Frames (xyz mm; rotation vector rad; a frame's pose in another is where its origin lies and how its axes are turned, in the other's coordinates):
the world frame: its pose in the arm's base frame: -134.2 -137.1 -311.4 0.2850 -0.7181 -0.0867
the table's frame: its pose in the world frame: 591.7 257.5 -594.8 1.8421 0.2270 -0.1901
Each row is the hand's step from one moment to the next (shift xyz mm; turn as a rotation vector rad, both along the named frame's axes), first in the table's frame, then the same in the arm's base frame.
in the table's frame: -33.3 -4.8 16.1 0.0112 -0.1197 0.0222
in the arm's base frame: -24.5 -9.3 -26.5 0.0642 0.0421 -0.0951
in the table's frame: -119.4 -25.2 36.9 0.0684 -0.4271 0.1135
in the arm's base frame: -88.5 -11.5 -91.1 0.2609 0.1193 -0.3431
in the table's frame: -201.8 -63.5 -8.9 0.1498 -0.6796 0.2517
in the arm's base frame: -154.4 52.2 -135.1 0.4650 0.1266 -0.5616
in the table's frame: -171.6 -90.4 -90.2 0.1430 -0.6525 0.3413
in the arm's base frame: -131.9 133.8 -102.3 0.4648 0.0364 -0.5876
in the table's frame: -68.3 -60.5 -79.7 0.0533 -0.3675 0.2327
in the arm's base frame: -50.6 103.3 -37.9 0.2453 -0.0125 -0.3629
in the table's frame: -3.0 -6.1 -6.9 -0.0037 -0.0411 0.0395
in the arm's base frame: -1.4 9.2 -2.6 0.0214 -0.0123 -0.0515
